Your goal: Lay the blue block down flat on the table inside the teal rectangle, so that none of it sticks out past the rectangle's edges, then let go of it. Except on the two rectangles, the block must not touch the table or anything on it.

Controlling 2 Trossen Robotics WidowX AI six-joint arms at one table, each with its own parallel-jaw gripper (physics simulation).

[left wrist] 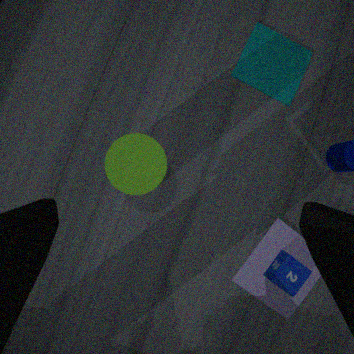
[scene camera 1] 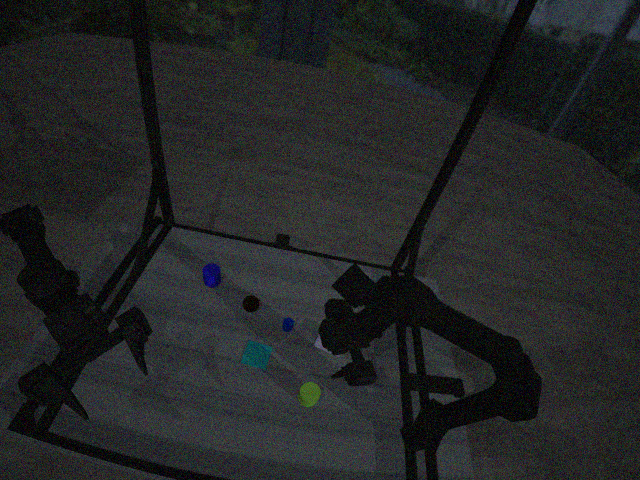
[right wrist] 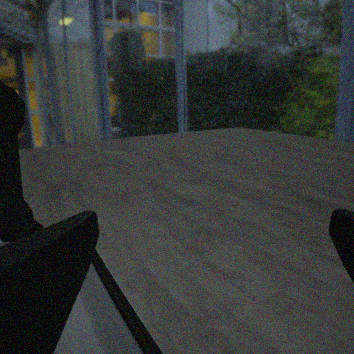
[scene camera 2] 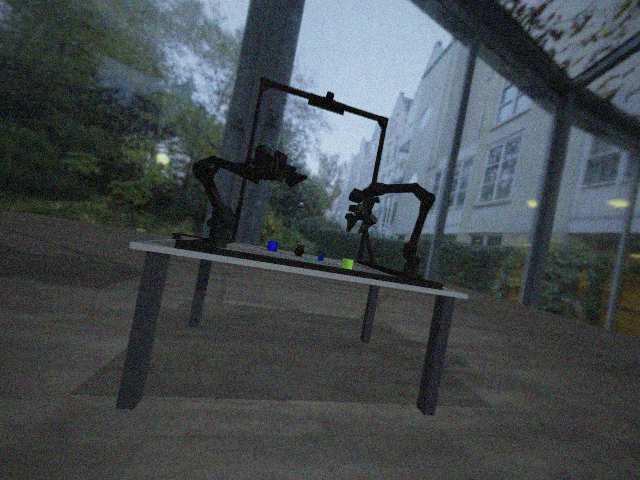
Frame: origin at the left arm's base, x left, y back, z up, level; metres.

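Where they show: left gripper, fingertip midpoint: (left wrist: 181, 212) (scene camera 1: 327, 357) (scene camera 2: 352, 232); right gripper, fingertip midpoint: (scene camera 1: 117, 395) (right wrist: 214, 222) (scene camera 2: 302, 173); left arm's base at its link origin: (scene camera 1: 417, 436) (scene camera 2: 409, 276); right arm's base at its link origin: (scene camera 2: 216, 241).
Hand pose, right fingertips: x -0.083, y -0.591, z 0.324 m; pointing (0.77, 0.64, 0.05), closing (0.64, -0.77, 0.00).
Things, the pixels of their top centre, and the offset from my right fingertips. "spot": a spot on its surface instead.
- blue block at its top centre: (left wrist: 291, 275) dx -0.226, dy +0.433, dz -0.324 m
- lilac rectangle at a spot on its surface: (left wrist: 254, 266) spot: dx -0.194, dy +0.430, dz -0.342 m
- teal rectangle at a spot on its surface: (left wrist: 272, 64) (scene camera 1: 257, 354) spot: dx -0.201, dy +0.217, dz -0.342 m
- lime cylinder at its top centre: (left wrist: 135, 163) (scene camera 1: 310, 391) (scene camera 2: 348, 259) dx -0.071, dy +0.335, dz -0.299 m
- small blue cylinder at its top centre: (scene camera 1: 288, 322) (scene camera 2: 321, 254) dx -0.280, dy +0.310, dz -0.312 m
- dark round object at its top centre: (scene camera 1: 251, 299) (scene camera 2: 299, 247) dx -0.353, dy +0.207, dz -0.293 m
- larger blue cylinder at its top centre: (scene camera 1: 211, 270) (scene camera 2: 273, 241) dx -0.463, dy +0.089, dz -0.289 m
The blue block (left wrist: 301, 273), marked with a 2, lies on the lilac rectangle (left wrist: 254, 266) (scene camera 1: 320, 343) at the lower right of the left wrist view. In scene camera 1 the left arm hides the block. The teal rectangle (scene camera 1: 256, 354) (left wrist: 272, 64) lies bare on the table, at the upper right of the left wrist view. My left gripper (left wrist: 181, 212) (scene camera 2: 357, 227) is open and empty, high above the table, its right finger overlapping the lilac rectangle's edge in its wrist view. My right gripper (right wrist: 214, 222) (scene camera 1: 116, 396) is open and empty, raised at the left of scene camera 1.
A lime cylinder (scene camera 1: 310, 394) (scene camera 2: 347, 264) (left wrist: 135, 164) stands near the teal rectangle. A small blue cylinder (scene camera 1: 287, 324) (scene camera 2: 321, 257) (left wrist: 339, 157), a dark round object (scene camera 1: 250, 303) (scene camera 2: 299, 250) and a larger blue cylinder (scene camera 1: 211, 275) (scene camera 2: 272, 246) stand farther back. Dark frame bars border the table.
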